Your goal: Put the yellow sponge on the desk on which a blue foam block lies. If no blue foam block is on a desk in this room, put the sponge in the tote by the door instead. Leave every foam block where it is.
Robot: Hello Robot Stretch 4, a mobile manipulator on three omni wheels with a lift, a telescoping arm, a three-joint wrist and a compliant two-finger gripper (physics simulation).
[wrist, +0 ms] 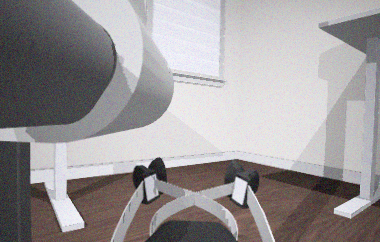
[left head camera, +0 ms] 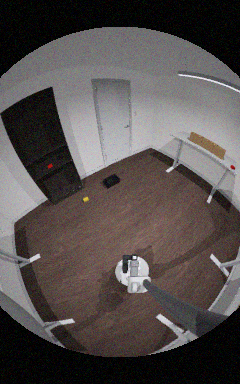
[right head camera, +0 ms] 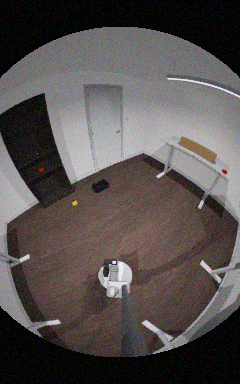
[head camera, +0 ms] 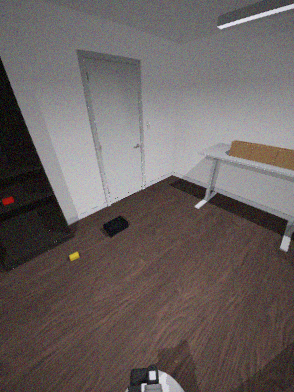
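Note:
The yellow sponge lies on the floor in front of the dark shelf unit. The black tote stands on the floor near the door, to the right of the sponge. A desk at the right wall bears a brown box-like panel, and a red block lies near its right end. No blue foam block shows on the visible part of that desk. My gripper is open and empty, far from the sponge.
The white door is behind the tote. A red block lies in the dark shelf unit. White legs of further desks stand at both sides of the robot. The wrist view shows a window and desk legs.

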